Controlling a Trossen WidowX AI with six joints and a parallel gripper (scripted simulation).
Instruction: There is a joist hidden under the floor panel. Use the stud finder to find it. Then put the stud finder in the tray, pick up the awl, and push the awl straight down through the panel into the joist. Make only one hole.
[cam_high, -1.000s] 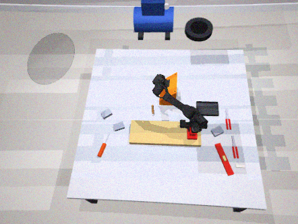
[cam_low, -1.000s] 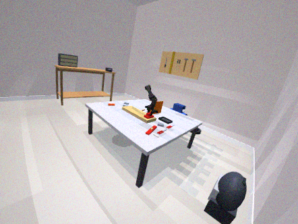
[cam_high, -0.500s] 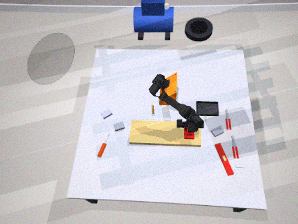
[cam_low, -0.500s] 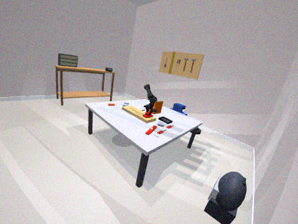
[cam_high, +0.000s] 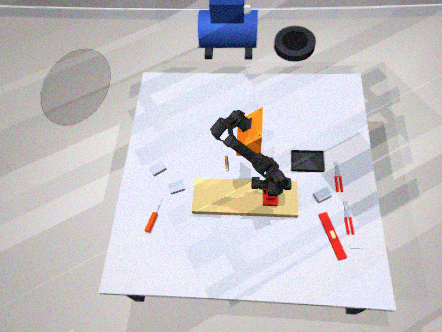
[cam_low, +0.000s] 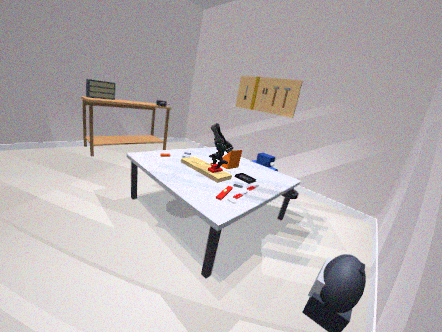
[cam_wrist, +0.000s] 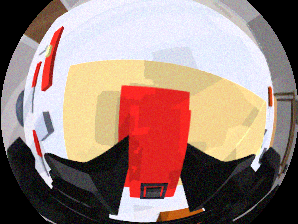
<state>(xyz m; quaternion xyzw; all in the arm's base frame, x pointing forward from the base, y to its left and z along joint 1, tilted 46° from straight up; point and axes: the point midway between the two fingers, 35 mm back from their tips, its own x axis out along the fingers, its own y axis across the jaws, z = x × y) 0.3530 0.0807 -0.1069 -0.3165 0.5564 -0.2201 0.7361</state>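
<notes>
The black tray is 230 mm behind my gripper tip, 190 mm to the left of it and 50 mm below it. Round my gripper tip: red stud finder (20 mm behind, 20 mm above); then red level (170 mm ahead, 300 mm to the left, 50 mm below); then awl (160 mm behind, 230 mm to the right, 60 mm below).
</notes>
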